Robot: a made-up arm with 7 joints.
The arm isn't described. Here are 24 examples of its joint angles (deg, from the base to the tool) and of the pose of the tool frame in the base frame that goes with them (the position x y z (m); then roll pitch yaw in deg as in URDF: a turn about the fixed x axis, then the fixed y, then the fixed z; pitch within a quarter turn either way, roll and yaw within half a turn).
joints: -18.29 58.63 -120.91 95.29 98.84 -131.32 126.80
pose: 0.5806 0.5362 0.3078 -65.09 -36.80 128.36
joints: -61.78 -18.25 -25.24 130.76 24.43 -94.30 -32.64
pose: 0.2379 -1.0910 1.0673 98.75 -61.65 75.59
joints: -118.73 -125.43 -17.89 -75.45 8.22 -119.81 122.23
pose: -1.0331 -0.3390 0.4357 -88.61 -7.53 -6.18
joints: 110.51 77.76 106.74 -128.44 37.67 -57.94 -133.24
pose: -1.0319 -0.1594 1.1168 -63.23 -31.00 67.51
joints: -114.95 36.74 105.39 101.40 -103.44 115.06 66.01
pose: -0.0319 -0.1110 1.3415 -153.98 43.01 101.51
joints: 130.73 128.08 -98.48 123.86 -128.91 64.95 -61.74
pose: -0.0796 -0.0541 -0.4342 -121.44 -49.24 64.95
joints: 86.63 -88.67 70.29 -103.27 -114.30 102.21 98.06
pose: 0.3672 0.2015 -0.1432 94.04 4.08 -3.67
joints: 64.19 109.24 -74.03 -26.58 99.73 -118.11 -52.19
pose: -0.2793 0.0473 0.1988 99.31 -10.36 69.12
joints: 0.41 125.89 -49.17 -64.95 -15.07 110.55 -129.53
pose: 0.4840 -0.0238 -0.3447 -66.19 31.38 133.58
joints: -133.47 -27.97 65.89 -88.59 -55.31 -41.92 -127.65
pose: -1.0963 0.1462 0.8018 -69.92 61.43 79.72
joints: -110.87 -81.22 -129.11 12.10 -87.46 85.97 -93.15
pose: -0.2201 0.3708 1.1944 94.11 39.52 65.87
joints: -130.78 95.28 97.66 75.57 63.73 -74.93 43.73
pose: 0.4467 -0.0488 0.8784 64.97 1.66 -12.24
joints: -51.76 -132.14 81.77 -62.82 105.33 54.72 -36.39
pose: -0.0344 -0.2451 -0.1948 -163.66 6.45 -84.31
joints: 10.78 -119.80 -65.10 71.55 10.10 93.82 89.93
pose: 0.7828 -0.4497 0.4922 22.53 -32.43 123.36
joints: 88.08 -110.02 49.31 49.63 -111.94 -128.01 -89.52
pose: 0.5151 0.8517 -0.0872 -91.15 55.28 -97.40
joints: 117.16 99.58 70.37 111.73 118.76 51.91 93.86
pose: -0.7886 -0.1685 0.7065 114.59 -4.34 -31.03
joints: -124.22 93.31 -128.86 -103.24 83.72 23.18 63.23
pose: 0.7237 -0.3838 0.1801 -92.18 -22.85 13.84
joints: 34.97 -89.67 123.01 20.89 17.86 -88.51 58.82
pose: -0.0848 -0.1690 -0.2613 -61.30 -29.45 -121.61
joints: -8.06 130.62 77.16 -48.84 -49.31 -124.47 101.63
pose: 0.5560 1.1501 0.5623 -114.32 -20.61 -116.50
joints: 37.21 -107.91 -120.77 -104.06 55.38 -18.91 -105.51
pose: 0.3035 -0.6894 0.2298 -115.07 -4.13 -149.03
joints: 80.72 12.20 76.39 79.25 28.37 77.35 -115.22
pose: 0.2524 -0.2169 1.0954 -171.88 66.97 9.03
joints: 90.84 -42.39 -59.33 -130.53 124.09 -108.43 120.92
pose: 0.3723 0.2852 1.1810 131.50 24.32 -162.01
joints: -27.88 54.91 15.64 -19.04 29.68 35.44 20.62
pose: 0.7237 0.1439 0.6492 -2.00 29.34 -20.68
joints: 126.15 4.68 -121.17 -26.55 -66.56 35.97 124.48
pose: -0.4457 -0.5583 0.8770 115.79 -65.42 -90.85
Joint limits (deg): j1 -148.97..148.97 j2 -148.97..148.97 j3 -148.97..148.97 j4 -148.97..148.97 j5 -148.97..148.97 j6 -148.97..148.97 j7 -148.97..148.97
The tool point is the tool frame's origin. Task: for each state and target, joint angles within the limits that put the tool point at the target. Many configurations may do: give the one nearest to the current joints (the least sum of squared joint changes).
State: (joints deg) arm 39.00 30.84 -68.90 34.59 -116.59 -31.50 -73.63
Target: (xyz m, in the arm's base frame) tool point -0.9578 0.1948 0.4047
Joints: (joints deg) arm 68.87 41.23 -90.60 41.47 -119.20 -34.21 -70.60
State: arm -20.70 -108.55 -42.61 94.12 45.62 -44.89 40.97
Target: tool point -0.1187 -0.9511 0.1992
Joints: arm -74.06 -106.42 -37.69 124.88 47.73 -53.16 39.58
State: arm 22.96 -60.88 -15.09 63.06 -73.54 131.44 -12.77
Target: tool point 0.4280 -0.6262 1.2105
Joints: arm -19.98 -69.92 -48.69 69.55 -89.66 146.10 -11.74
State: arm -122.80 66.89 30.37 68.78 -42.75 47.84 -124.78
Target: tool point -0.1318 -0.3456 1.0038
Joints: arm -116.96 61.01 41.85 38.84 3.82 32.71 -110.85
